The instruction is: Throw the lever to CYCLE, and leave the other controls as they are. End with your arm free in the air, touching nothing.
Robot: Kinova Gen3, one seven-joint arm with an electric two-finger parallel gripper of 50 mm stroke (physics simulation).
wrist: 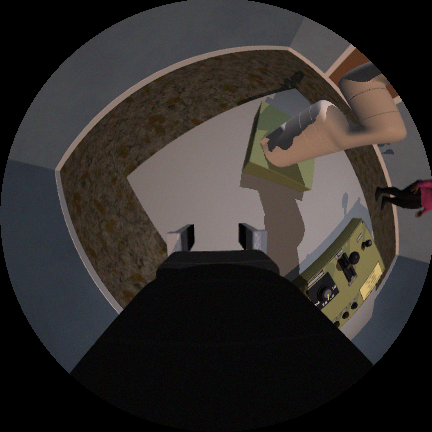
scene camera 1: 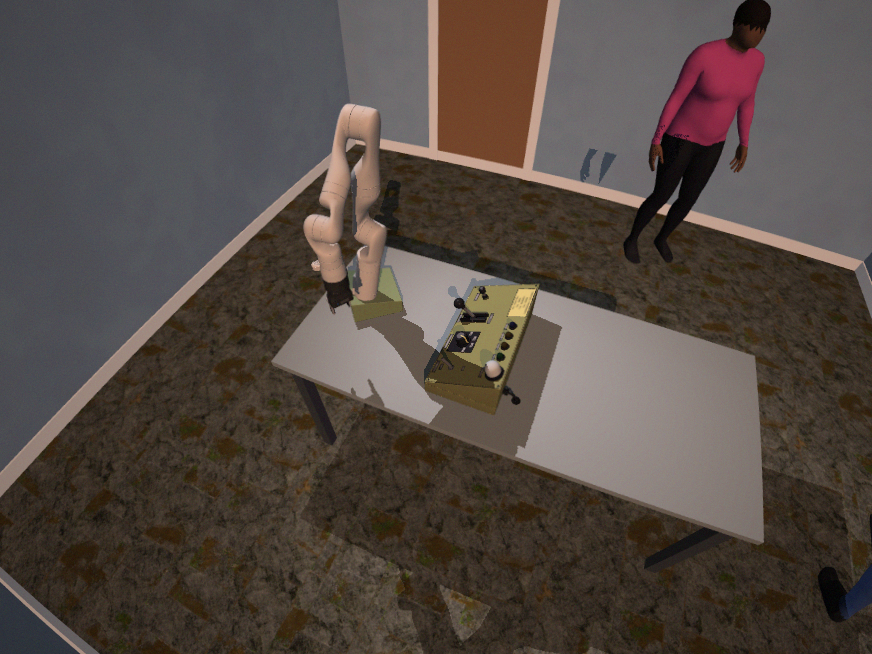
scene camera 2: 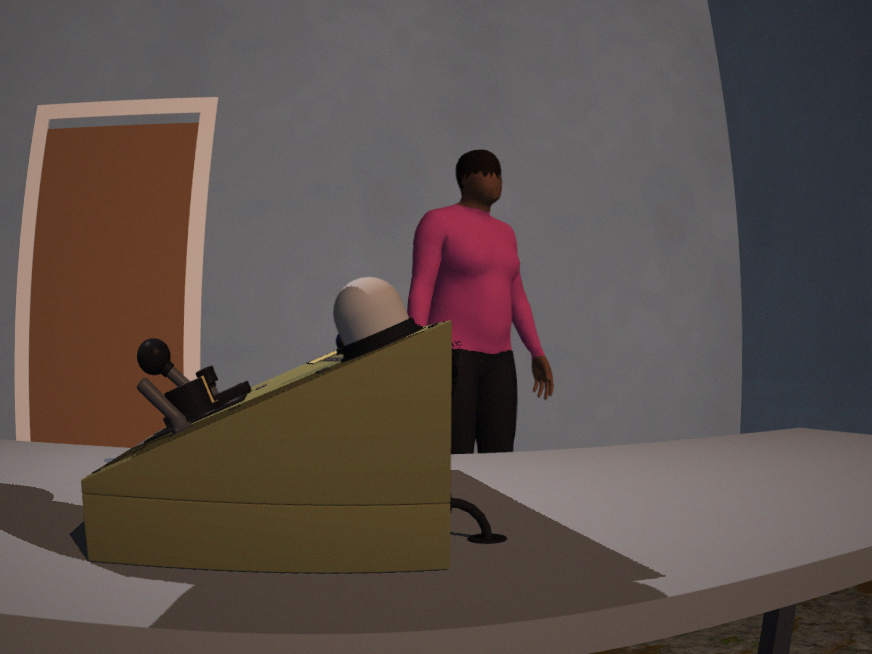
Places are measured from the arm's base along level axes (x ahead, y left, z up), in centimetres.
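Where they show: gripper, fingertip midpoint: (wrist: 216, 232) (scene camera 1: 341, 308); arm's base, origin of the base link: (wrist: 277, 149) (scene camera 1: 365, 292).
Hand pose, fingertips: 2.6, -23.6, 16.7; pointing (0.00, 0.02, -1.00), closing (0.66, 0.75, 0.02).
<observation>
Things, the pixels of their top centre, and the offset from my fingertips, as dx, dy, dz. "pt": a spot on its surface instead. Level surfaces: height alone.
- lever with a black ball knob, middle of its top: (scene camera 2: 153, 338) (wrist: 358, 259) (scene camera 1: 459, 299) +35.3, +22.5, -8.9
- bare grey stick, middle of its top: (scene camera 2: 160, 378) (scene camera 1: 446, 359) +36.9, -1.9, -12.5
- rotary knob, middle of its top: (scene camera 2: 190, 375) (wrist: 329, 295) (scene camera 1: 462, 334) +39.4, +9.9, -12.5
- white dome, surface spot: (scene camera 2: 369, 309) (scene camera 1: 488, 374) pt +51.8, -7.5, -7.4
- small black-tipped control, middle of its top: (scene camera 2: 212, 365) (scene camera 1: 484, 288) (wrist: 370, 245) +42.7, +33.6, -11.8
- table, its level: dz -25.4
The olive sloped control box (scene camera 1: 394, 394) (scene camera 2: 316, 457) (wrist: 345, 296) stands on the table. A lever with a black ball knob (scene camera 1: 459, 303) (scene camera 2: 153, 356) (wrist: 354, 257) rises from a dark slotted plate and leans toward the box's low edge. Its position labels are too small to read. A bare grey stick (scene camera 1: 446, 359) (scene camera 2: 162, 406) stands nearer the dome end. A rotary knob (scene camera 1: 462, 340) (wrist: 326, 294) sits between them. My gripper (scene camera 1: 339, 308) (wrist: 216, 232) is open and empty, in the air beside the arm's base, well apart from the box.
A white dome (scene camera 1: 492, 369) (scene camera 2: 369, 309), several small round buttons and a small black-tipped control (scene camera 1: 482, 290) (wrist: 368, 243) are on the box. The arm's green base block (scene camera 1: 378, 309) (wrist: 275, 178) stands on the table (scene camera 1: 633, 394). A person in pink (scene camera 1: 718, 91) (scene camera 2: 468, 281) stands beyond it.
</observation>
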